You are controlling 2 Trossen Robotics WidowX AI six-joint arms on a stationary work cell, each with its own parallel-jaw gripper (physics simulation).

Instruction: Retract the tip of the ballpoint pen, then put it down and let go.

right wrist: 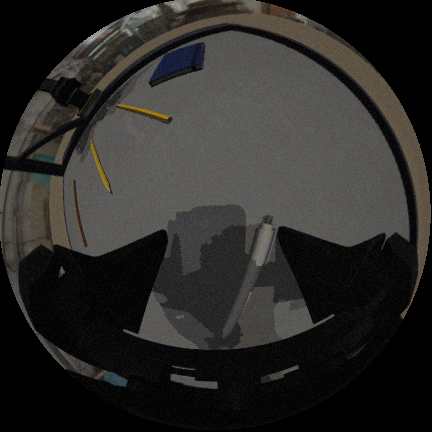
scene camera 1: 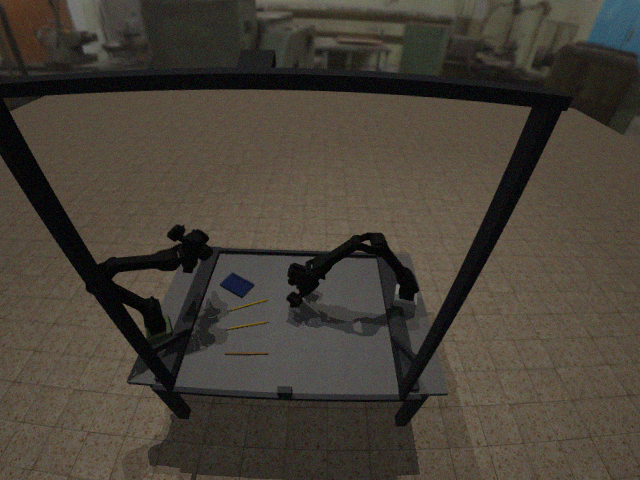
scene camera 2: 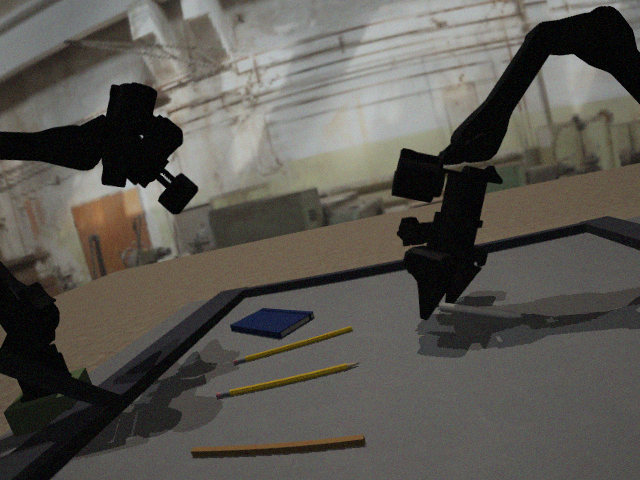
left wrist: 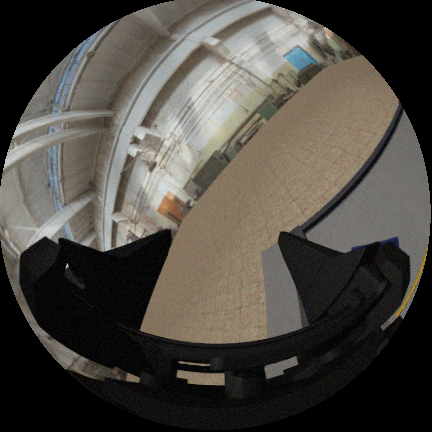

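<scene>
A pale pen lies on the grey table top. Its grey button end points away from the wrist in the right wrist view, with the clip along one side; the opposite end is in shadow, so I cannot tell whether the tip is out. My right gripper is open and empty, pointing down low over the table. The pen lies in the gap between its fingers, nearer the finger at the right of the right wrist view. My left gripper is open and empty, raised high near the table's left edge in scene camera 1, far from the pen.
A blue notebook, two yellow pencils and an orange-brown stick lie on the left half of the table. A dark frame rises around it.
</scene>
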